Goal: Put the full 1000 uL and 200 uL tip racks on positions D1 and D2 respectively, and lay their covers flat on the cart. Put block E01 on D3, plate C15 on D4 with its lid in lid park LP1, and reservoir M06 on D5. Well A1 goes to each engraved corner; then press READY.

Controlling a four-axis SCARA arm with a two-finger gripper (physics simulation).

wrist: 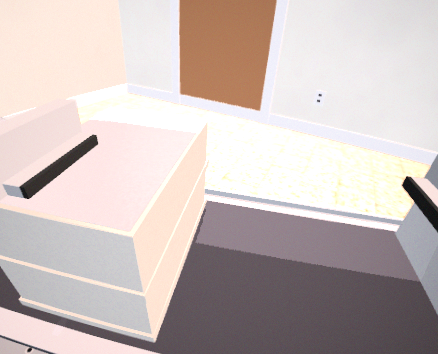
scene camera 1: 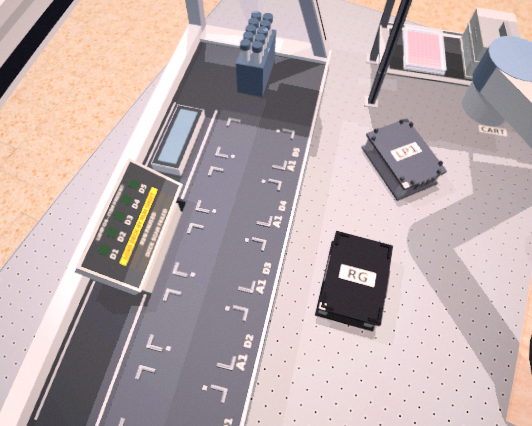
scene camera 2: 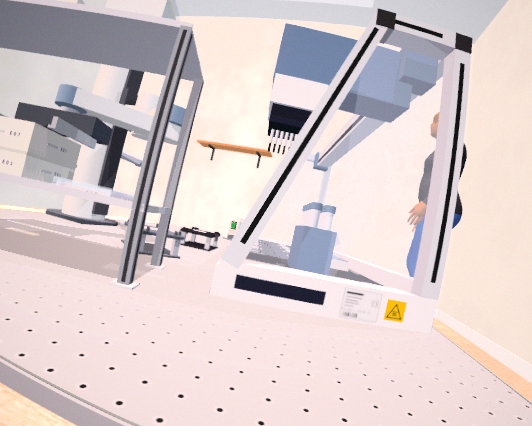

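Observation:
In the wrist view my gripper [wrist: 246, 141] is open and empty. Its left finger overlaps the top of a two-block stack; its right finger is well to the right of it. Labels in scene camera 2 read E07 on the upper block [scene camera 2: 15, 134] [wrist: 75, 245] and E01 on the lower block [scene camera 2: 15, 165] [wrist: 85, 295]. A pink plate [scene camera 1: 424, 50] lies beside the stack on the shelf; its label is unreadable. Lid park LP1 [scene camera 1: 390, 140] bears no lid. Deck positions D2 to D5 on the deck [scene camera 1: 220, 235] are bare; D1 is partly cut off. Tip racks and reservoir M06 are not identifiable.
A black RG stand [scene camera 1: 350, 252] is beside the deck. A blue tube rack [scene camera 1: 250, 77] [scene camera 2: 312, 250] stands at the deck's far end. The status panel [scene camera 1: 127, 230] leans over the deck edge. Shelf post [scene camera 2: 157, 150] and arm link [scene camera 2: 115, 112] are close together. A blue-grey body [wrist: 417, 240] rises at right.

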